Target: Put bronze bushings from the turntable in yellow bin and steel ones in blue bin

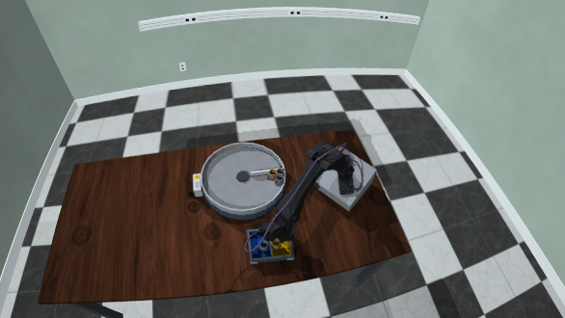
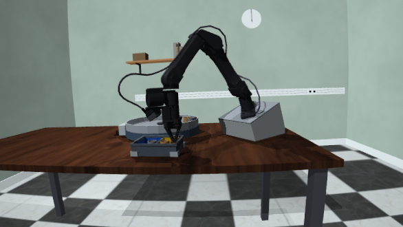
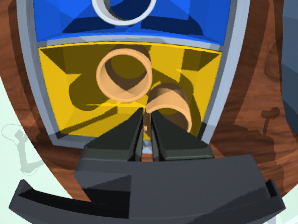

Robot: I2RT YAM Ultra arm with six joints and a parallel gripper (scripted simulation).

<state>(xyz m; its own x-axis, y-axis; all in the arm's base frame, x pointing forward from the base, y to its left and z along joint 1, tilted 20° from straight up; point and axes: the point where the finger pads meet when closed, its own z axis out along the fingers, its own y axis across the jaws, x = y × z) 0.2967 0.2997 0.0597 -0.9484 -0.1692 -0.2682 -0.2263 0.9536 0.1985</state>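
Right now the yellow bin is 30 mm below my hand, 20 mm to the left of it and 20 mm ahead of it. From my hand the other things lie so: grey turntable: 320 mm to the right, 210 mm ahead, 10 mm above; then bin tray: 60 mm ahead, 30 mm to the left, 20 mm below; then blue bin: 100 mm ahead, 40 mm to the left, 30 mm below.
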